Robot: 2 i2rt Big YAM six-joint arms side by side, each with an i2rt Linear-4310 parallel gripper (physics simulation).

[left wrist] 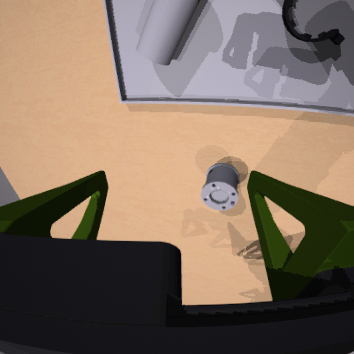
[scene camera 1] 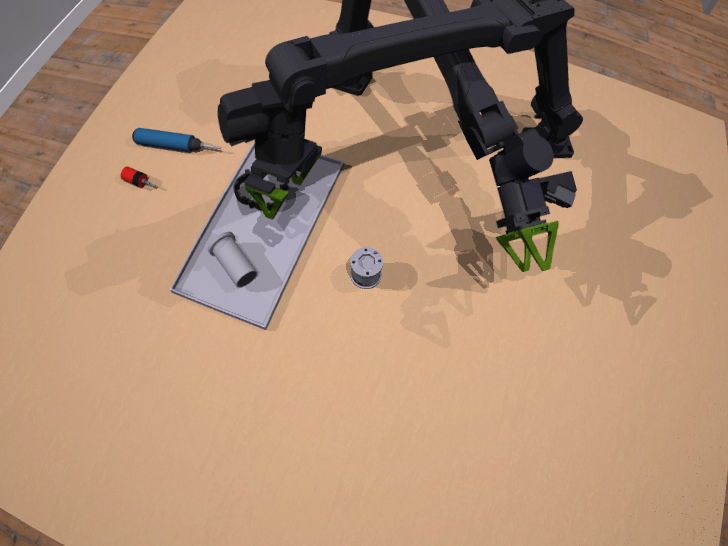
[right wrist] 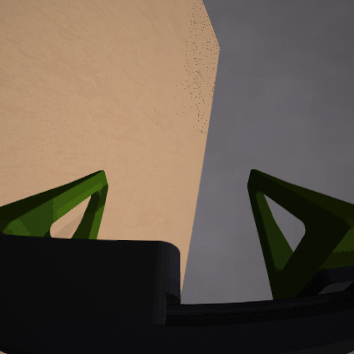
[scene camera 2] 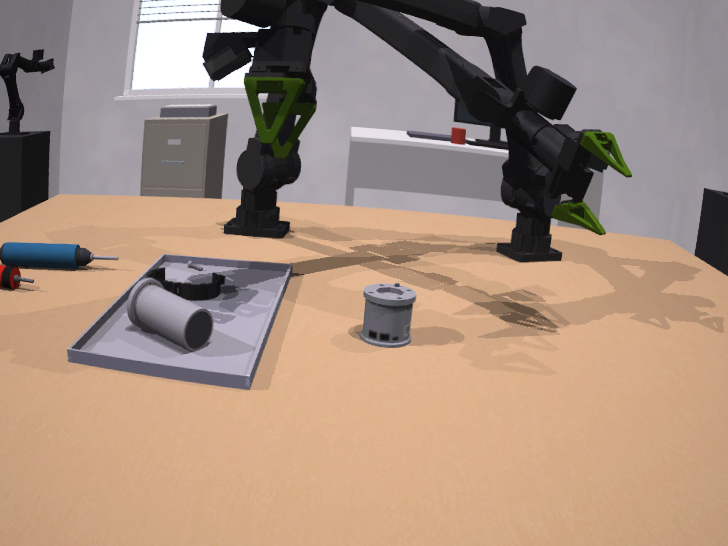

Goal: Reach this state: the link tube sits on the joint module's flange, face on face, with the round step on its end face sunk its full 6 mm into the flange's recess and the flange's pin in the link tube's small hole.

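Places are measured from the left arm's base along level axes (x ahead, y left, z up), in metres.
Where they show: left gripper, fingertip midpoint: (left wrist: 177,178) (scene camera 1: 283,200) (scene camera 2: 274,151); right gripper, fingertip midpoint: (scene camera 1: 535,270) (right wrist: 177,177) (scene camera 2: 616,205); left arm's base at its link origin: (scene camera 2: 529,255); right arm's base at its link origin: (scene camera 2: 256,231).
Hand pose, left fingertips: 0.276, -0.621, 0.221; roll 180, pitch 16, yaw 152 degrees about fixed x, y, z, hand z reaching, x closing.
Observation:
Things, the pixels of their top centre, and the offset from my left fingertips, as dx, dy, dz. "spot": a spot on its surface instead.
- grey link tube at its top centre: (scene camera 2: 168,286) (left wrist: 158,14) (scene camera 1: 229,251) +0.007, -0.125, -0.154
- joint module at its top centre: (scene camera 2: 390,288) (left wrist: 218,197) (scene camera 1: 366,260) +0.046, +0.141, -0.157
- small pin at its top centre: (scene camera 2: 397,283) +0.028, +0.159, -0.157
- grey tray at its top centre: (scene camera 2: 194,300) (left wrist: 255,20) (scene camera 1: 259,221) -0.087, -0.073, -0.205
- black open ring at a spot on its surface: (scene camera 2: 194,289) spot: -0.119, -0.067, -0.201
- small screw at its top centre: (scene camera 2: 195,262) -0.268, -0.036, -0.207
- blue driver at its top centre: (scene camera 2: 56,244) (scene camera 1: 173,136) -0.330, -0.283, -0.180
- red driver at its top centre: (scene camera 2: 10,267) (scene camera 1: 137,175) -0.229, -0.362, -0.187
The grey link tube (scene camera 1: 234,260) (scene camera 2: 167,314) (left wrist: 170,30) lies on its side in the tray, its flanged end to the upper left and its dark open end to the lower right in both scene views. The joint module (scene camera 1: 366,271) (scene camera 2: 388,320) (left wrist: 220,189) stands upright on the table right of the tray, its flange with recess facing up; a small pin (scene camera 2: 397,285) sticks up at the flange's rim. My left gripper (scene camera 1: 284,199) (scene camera 2: 275,148) (left wrist: 177,178) is open and empty, high above the tray's far part. My right gripper (scene camera 1: 535,269) (scene camera 2: 616,203) (right wrist: 177,177) is open and empty, above the table at the right.
The grey tray (scene camera 1: 252,305) (scene camera 2: 158,370) (left wrist: 150,90) also holds a black open ring (scene camera 2: 194,289) (left wrist: 312,38) and a small screw (scene camera 2: 194,266). A blue driver (scene camera 1: 164,139) (scene camera 2: 41,255) and a red driver (scene camera 1: 133,176) (scene camera 2: 10,276) lie left of it.

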